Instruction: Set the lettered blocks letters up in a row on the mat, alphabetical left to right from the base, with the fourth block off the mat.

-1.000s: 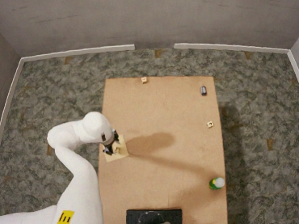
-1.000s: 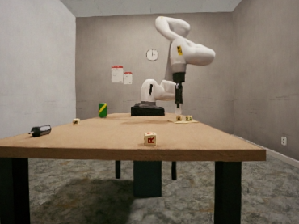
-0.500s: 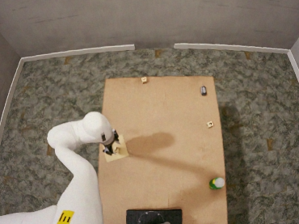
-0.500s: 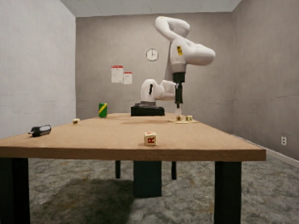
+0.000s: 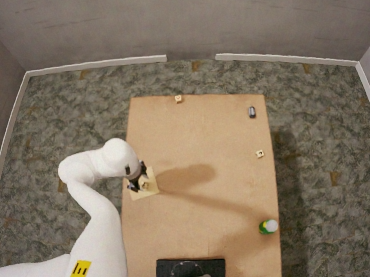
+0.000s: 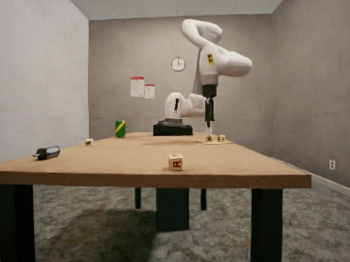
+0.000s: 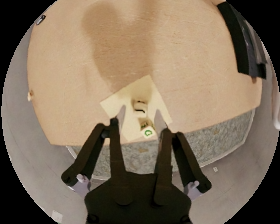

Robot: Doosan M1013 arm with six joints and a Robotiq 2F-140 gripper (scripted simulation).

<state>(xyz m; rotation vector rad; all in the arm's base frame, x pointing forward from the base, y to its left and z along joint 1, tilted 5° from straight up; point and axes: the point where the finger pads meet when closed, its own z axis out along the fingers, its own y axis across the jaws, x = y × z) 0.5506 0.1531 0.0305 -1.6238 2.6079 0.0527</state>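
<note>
The mat lies 7 cm below my hand, 2 cm to the left of it and 1 cm ahead of it.
</note>
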